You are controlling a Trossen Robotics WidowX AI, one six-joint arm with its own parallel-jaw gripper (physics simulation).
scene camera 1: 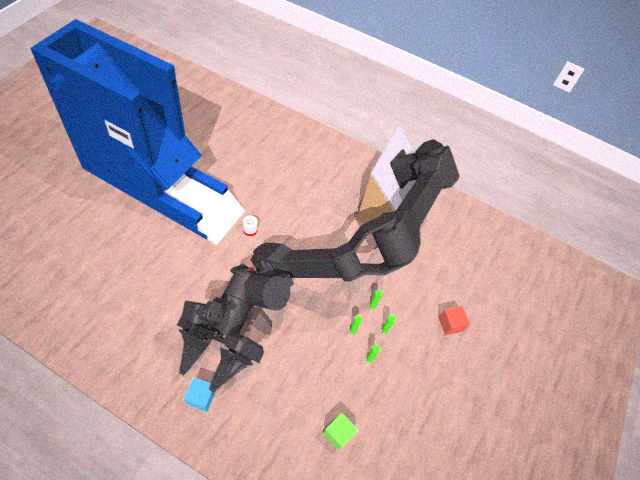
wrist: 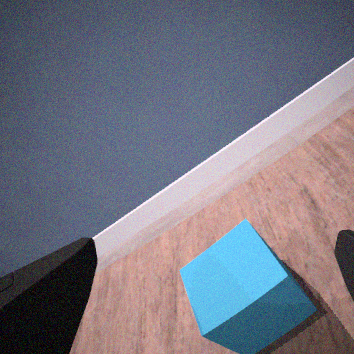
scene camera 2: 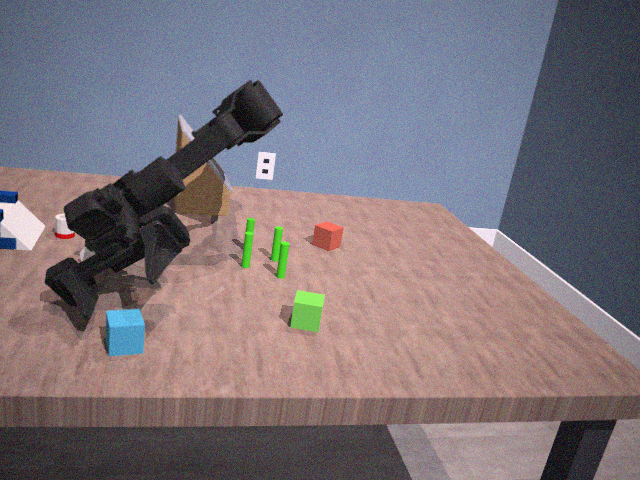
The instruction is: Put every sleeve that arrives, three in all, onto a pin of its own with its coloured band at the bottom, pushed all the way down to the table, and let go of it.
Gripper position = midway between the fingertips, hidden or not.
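Note:
There's a red cube [scene camera 2: 328,236] resting on the table, and in the wrist view it is out of frame. A green cube [scene camera 2: 307,310] rests on the table too, and it is also out of frame in the wrist view. A blue cube [scene camera 2: 125,329] rests on the table as well, and you can see it in the wrist view [wrist: 238,288] too. There's also my gripper [scene camera 2: 118,299], which shows in scene camera 1 [scene camera 1: 195,382] and in the wrist view [wrist: 221,249].

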